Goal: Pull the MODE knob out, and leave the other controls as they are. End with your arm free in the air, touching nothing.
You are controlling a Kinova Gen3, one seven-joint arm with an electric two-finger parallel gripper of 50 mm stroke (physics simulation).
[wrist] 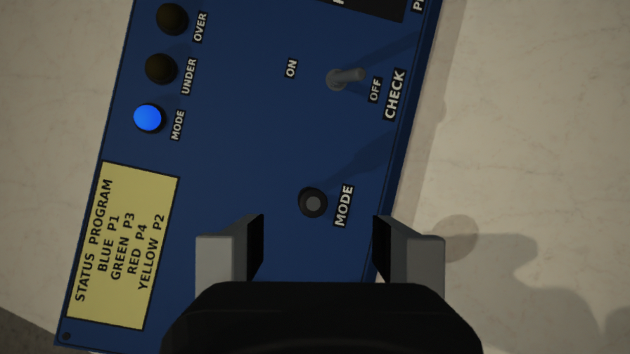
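Observation:
The MODE knob [313, 203], round and black with a grey centre, stands on the blue panel [240, 140] beside its MODE label [343, 206]. Its shadow falls toward the panel's right edge. My gripper [317, 238] is open and empty, held in the air above the panel. The knob shows ahead of the gap between the fingers, apart from both. How far the knob stands out is hard to tell from above. The MODE lamp [148, 118] is lit blue.
The CHECK toggle switch [347, 78] leans toward OFF. The UNDER lamp [161, 68] and OVER lamp [172, 19] are dark. A yellow status card [122, 245] lies at the panel's lower left. Part of a black plate [380, 7] shows at the top. A pale marble-like surface [540, 125] surrounds the panel.

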